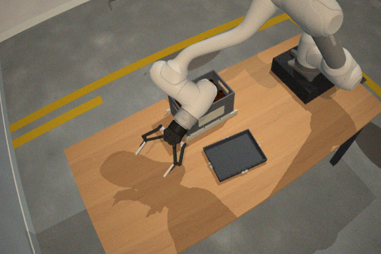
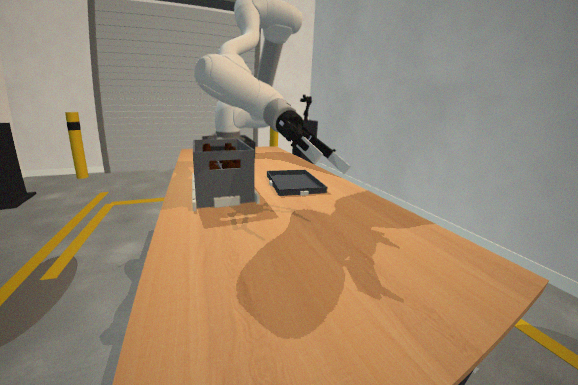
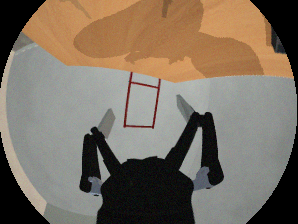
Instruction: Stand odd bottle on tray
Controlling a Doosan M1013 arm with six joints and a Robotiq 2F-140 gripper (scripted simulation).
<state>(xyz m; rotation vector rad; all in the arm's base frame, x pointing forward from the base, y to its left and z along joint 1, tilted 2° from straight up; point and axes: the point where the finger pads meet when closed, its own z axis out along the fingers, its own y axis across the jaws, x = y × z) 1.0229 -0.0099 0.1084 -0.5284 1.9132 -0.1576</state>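
My hand is 40 cm past the grey crate, 17 cm to the left of it and 10 cm above it. Round my hand: dark tray (36 cm behind, 17 cm below, 12 cm to the left); then glass bottle (39 cm behind, 13 cm to the right, 10 cm below).
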